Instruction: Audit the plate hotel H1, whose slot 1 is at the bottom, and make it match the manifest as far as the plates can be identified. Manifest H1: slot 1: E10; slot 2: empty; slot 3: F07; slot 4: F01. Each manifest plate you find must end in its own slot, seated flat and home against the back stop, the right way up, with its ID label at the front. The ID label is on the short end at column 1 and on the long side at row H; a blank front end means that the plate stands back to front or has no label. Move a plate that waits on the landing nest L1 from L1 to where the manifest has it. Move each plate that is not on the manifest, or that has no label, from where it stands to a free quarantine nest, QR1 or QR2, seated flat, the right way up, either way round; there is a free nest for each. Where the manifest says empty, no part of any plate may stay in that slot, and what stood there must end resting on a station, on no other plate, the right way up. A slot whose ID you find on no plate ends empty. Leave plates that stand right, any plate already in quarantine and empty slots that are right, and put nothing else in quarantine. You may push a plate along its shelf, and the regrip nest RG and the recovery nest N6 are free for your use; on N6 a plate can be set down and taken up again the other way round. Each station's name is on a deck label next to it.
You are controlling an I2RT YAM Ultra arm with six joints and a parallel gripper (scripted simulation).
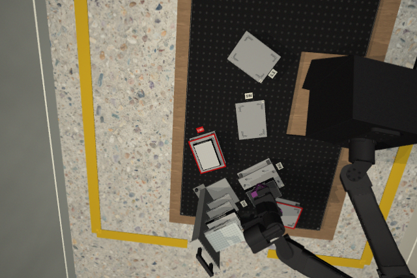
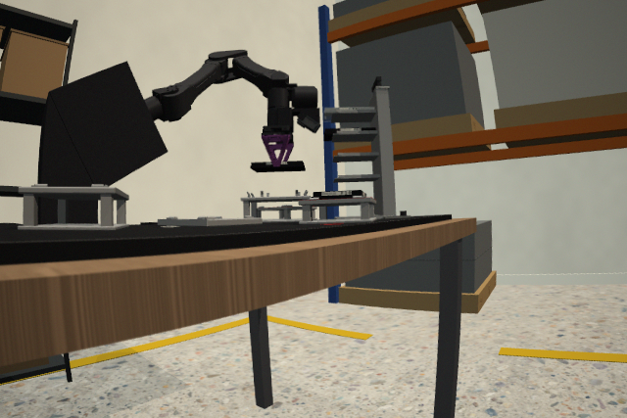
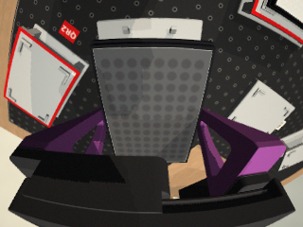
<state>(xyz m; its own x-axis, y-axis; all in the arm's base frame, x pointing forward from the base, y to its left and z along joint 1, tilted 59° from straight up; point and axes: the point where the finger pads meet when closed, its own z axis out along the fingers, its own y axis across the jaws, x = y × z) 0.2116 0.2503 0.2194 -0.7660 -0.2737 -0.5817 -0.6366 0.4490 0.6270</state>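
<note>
The regrip nest RG is 8 cm below my hand. Round my hand: quarantine nest QR2: 15 cm to the left, 14 cm behind, 10 cm below; then H1 deck label: 16 cm to the left, 14 cm below, 3 cm ahead; then white well plate: 14 cm ahead, 13 cm above, 12 cm to the left.
</note>
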